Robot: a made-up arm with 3 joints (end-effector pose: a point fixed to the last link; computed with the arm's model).
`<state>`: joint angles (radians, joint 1 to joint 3).
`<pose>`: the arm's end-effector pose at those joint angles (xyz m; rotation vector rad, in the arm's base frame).
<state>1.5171 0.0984 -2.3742</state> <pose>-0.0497 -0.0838 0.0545 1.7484 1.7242 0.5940</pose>
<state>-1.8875 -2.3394 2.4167</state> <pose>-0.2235 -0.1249 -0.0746 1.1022 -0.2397 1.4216</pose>
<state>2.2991 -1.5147 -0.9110</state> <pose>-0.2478 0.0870 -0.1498 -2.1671 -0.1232 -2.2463</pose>
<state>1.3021 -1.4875 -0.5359</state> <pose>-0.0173 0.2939 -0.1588 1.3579 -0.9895 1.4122</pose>
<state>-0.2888 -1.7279 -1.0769</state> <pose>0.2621 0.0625 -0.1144 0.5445 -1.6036 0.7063</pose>
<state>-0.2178 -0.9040 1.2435</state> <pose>0.1001 -0.1916 -0.2432 -1.2466 -0.6595 -0.7406</pose>
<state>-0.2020 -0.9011 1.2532</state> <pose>0.1012 -0.1906 -0.2426 -1.2492 -0.6632 -0.7298</pose>
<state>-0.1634 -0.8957 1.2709</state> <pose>0.1050 -0.1877 -0.2415 -1.2501 -0.6759 -0.7019</pose>
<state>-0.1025 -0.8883 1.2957</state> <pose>0.1115 -0.1828 -0.2399 -1.2485 -0.6985 -0.6576</pose>
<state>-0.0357 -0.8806 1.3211</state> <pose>0.1186 -0.1770 -0.2381 -1.2449 -0.7248 -0.6086</pose>
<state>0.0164 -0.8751 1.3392</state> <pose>0.1244 -0.1722 -0.2368 -1.2403 -0.7467 -0.5701</pose>
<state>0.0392 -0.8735 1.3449</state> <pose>0.1273 -0.1699 -0.2363 -1.2360 -0.7575 -0.5529</pose>
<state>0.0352 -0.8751 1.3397</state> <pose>0.1275 -0.1699 -0.2367 -1.2326 -0.7576 -0.5550</pose>
